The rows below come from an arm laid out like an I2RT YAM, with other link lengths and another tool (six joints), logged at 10 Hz.
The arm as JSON. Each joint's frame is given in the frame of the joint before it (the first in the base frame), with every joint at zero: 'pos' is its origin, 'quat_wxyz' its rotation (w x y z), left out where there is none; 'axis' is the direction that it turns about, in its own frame. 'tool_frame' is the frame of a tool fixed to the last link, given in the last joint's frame.
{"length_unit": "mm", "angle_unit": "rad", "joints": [
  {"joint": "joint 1", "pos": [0.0, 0.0, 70.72], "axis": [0.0, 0.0, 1.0]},
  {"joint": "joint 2", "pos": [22.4, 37.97, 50.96], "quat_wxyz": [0.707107, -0.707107, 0.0, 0.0], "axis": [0.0, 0.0, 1.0]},
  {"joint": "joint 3", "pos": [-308.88, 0.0, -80.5], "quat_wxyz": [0.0, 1.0, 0.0, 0.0], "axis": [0.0, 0.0, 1.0]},
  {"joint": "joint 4", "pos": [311.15, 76.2, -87.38], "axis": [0.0, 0.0, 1.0]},
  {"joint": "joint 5", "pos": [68.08, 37.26, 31.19], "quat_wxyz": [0.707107, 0.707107, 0.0, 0.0], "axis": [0.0, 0.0, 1.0]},
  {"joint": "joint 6", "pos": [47.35, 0.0, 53.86], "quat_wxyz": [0.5, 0.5, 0.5, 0.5], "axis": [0.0, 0.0, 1.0]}
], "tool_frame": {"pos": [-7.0, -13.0, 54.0], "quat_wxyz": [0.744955, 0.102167, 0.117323, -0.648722]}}
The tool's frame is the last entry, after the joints.
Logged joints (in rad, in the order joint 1, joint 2, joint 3, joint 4, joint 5, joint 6), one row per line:
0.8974 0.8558 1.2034 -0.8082 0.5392 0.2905
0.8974 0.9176 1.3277 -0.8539 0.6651 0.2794
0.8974 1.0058 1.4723 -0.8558 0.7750 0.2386
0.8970 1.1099 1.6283 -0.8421 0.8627 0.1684
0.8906 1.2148 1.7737 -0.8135 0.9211 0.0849
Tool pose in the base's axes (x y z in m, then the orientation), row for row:
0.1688 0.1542 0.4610 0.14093 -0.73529 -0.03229 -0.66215
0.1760 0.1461 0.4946 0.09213 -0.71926 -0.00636 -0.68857
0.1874 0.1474 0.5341 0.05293 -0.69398 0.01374 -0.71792
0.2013 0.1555 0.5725 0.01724 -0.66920 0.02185 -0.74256
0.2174 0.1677 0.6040 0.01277 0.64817 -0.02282 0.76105
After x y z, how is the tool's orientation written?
As a quaternion, w x y z.
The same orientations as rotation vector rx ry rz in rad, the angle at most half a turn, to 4 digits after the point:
-2.1232 -0.0932 -1.9120
-2.1360 -0.0189 -2.0449
-2.1097 0.0418 -2.1824
-2.0796 0.0679 -2.3076
2.0199 -0.0711 2.3717

